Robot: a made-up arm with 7 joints.
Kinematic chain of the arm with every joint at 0, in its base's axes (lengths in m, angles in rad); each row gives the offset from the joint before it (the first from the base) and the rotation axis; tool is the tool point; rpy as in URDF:
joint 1: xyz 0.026 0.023 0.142 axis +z
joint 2: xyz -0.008 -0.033 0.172 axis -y
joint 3: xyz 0 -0.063 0.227 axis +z
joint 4: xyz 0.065 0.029 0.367 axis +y
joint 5: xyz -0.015 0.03 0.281 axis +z
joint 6: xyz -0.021 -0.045 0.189 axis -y
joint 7: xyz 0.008 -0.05 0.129 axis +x
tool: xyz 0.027 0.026 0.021 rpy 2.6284 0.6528 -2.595
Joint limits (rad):
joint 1: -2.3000..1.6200
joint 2: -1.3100..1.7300
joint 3: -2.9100..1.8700
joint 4: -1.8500..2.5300
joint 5: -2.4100..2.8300
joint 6: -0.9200..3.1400
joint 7: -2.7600..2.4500
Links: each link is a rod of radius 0.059 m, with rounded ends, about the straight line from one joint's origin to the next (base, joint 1, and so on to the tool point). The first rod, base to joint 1, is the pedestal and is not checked.
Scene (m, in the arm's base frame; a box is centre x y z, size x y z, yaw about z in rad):
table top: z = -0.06
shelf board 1: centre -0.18 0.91 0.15 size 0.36 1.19 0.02 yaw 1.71
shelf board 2: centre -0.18 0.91 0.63 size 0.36 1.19 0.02 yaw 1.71
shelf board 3: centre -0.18 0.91 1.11 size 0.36 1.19 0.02 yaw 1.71
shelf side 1: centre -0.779 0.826 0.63 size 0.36 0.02 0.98 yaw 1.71
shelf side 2: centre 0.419 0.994 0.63 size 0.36 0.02 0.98 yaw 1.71
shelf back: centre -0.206 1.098 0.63 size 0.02 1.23 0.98 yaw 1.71
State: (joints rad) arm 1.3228 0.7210 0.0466 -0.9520 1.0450 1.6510 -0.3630
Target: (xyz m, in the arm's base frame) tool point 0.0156 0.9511 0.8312
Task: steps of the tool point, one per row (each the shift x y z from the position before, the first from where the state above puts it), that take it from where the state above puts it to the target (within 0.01 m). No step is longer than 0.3 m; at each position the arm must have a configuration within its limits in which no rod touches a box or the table.
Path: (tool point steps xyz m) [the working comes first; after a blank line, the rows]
Joints at the target: 1.6200 -0.8081 0.6108 0.3208 1.5491 1.7611 -0.3742
Straight joint move there: touches shelf board 3.

1: 0.0280 0.0743 0.2486
2: 0.0295 0.1646 0.2104
3: 0.0248 0.2312 0.1388
4: 0.0146 0.2622 0.0481
5: 0.0010 0.2531 -0.0448
6: -0.0130 0.2081 -0.1228
7: -0.0241 0.1375 -0.1729
8: -0.0292 0.0566 -0.1889
9: -0.0104 0.1181 0.0239
10: -0.0141 0.1090 0.0092
11: -0.0157 0.0966 -0.0078
12: -0.0164 0.0807 -0.0254

